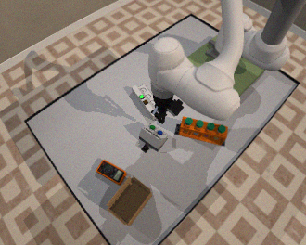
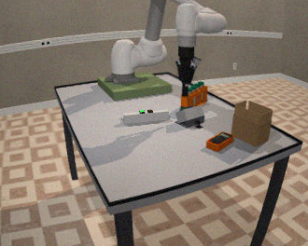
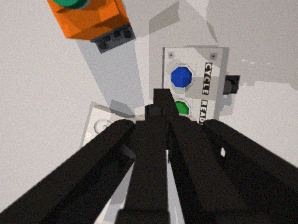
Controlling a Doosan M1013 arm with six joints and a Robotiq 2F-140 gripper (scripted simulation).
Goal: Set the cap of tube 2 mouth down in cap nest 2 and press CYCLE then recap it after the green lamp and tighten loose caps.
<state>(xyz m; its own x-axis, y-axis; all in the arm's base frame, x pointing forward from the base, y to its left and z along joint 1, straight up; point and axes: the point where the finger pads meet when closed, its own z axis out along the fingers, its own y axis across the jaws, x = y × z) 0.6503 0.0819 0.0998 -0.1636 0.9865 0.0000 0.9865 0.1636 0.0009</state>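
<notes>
My hand is 90 mm above the green key, 30 mm short of it and 20 mm to the left of it. From my hand the other things lie so: blue key 90 mm below, 20 mm to the left, 20 mm ahead; then orange multimeter 310 mm ahead, 140 mm below, 10 mm to the right; then grey key housing 100 mm below, 50 mm ahead.
</notes>
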